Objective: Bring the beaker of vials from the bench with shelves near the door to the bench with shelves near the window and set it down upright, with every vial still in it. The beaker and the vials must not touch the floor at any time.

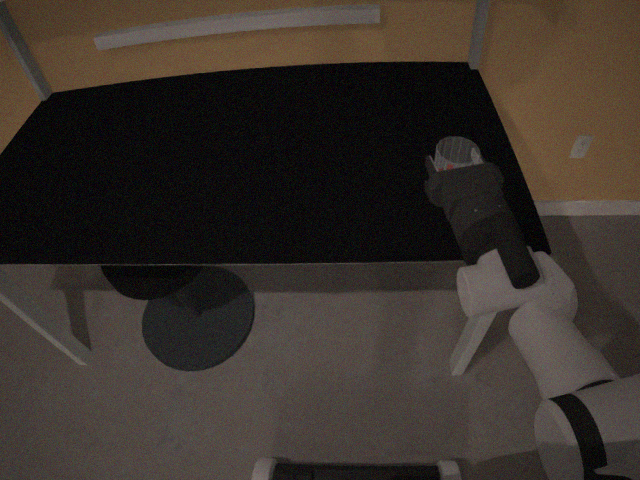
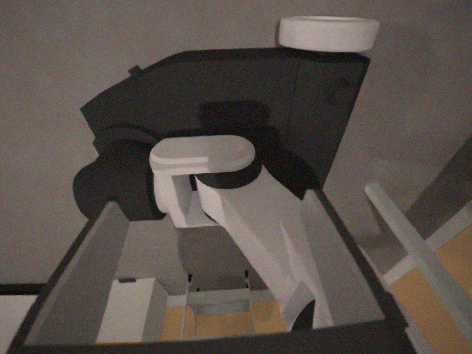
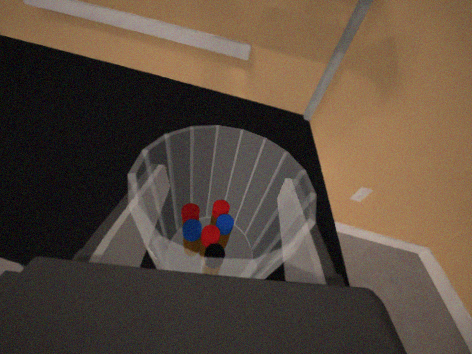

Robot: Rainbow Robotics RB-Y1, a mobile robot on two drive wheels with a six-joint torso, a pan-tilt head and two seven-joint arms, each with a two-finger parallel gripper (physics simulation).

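A clear beaker (image 1: 457,147) (image 3: 217,155) is upright between the fingers of my right gripper (image 1: 454,162) (image 3: 224,182), which is shut on it. Several vials (image 3: 210,235) with red, blue and black caps stand inside the beaker. The beaker is over the right part of the black bench top (image 1: 232,170) (image 3: 60,125), inside its edges. Whether its base touches the top I cannot tell; the surface is too dark. My left gripper (image 2: 213,206) is open and empty, with the robot's own base and an arm seen beyond its fingers.
A grey shelf post (image 1: 479,36) (image 3: 337,60) rises at the bench's back right corner. A pale rail (image 1: 242,23) (image 3: 145,27) runs along the orange wall. A stool (image 1: 199,330) is partly under the front edge. A white bench leg (image 1: 473,343) shows below my right arm.
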